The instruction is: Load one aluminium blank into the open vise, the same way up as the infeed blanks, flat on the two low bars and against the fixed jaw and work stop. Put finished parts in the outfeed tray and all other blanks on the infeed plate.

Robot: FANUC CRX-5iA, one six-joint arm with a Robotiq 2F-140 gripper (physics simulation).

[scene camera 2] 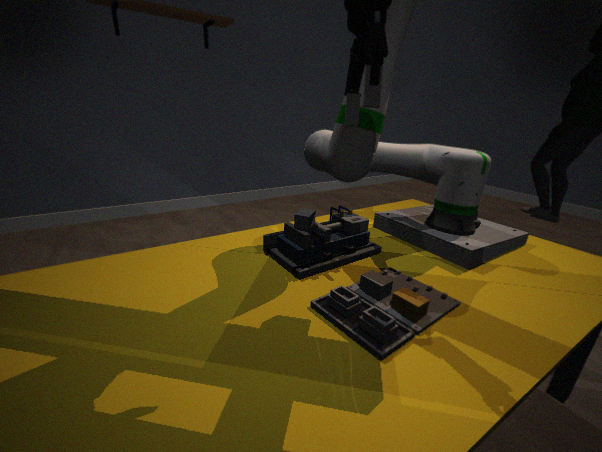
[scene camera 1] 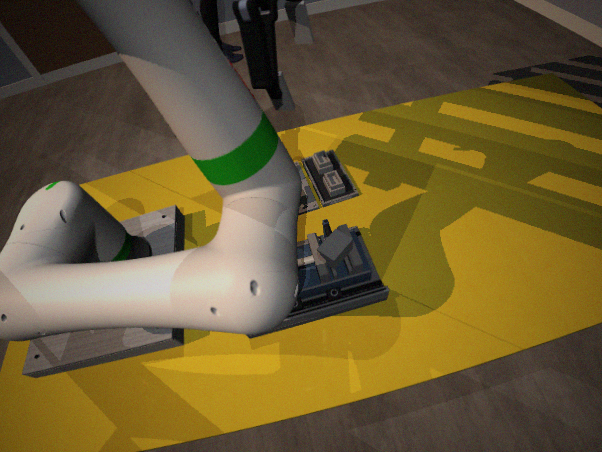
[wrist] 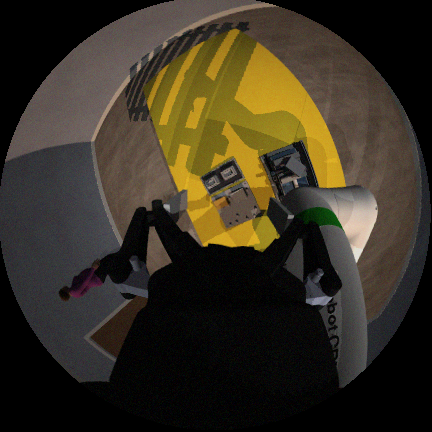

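Note:
My gripper [scene camera 1: 294, 62] [scene camera 2: 362, 102] [wrist: 227, 201] is open and empty, high above the table. A grey block [scene camera 1: 336, 245] [scene camera 2: 304, 219] [wrist: 296, 165] sits askew and tilted on top of the jaws of the vise [scene camera 1: 360, 275] [scene camera 2: 300, 250], not flat between them. The infeed plate [scene camera 2: 440, 300] [wrist: 242, 207] carries a grey blank [scene camera 2: 376, 285] and an orange-looking block [scene camera 2: 410, 303] [wrist: 220, 202]. The outfeed tray [scene camera 2: 361, 311] beside it holds two pocketed parts, one [scene camera 1: 322, 161] [scene camera 2: 345, 297] behind the other [scene camera 1: 333, 182] [scene camera 2: 378, 320] in the scene camera 1 view. The arm hides part of the vise there.
The white arm [scene camera 1: 240, 280] [scene camera 2: 410, 160] [wrist: 350, 200] bends low beside the vise. Its grey base plate [scene camera 1: 165, 235] [scene camera 2: 480, 245] stands on the yellow table [scene camera 1: 500, 280]. A person [scene camera 2: 565, 145] [wrist: 82, 282] stands beyond the table. Strong shadows cross the table top.

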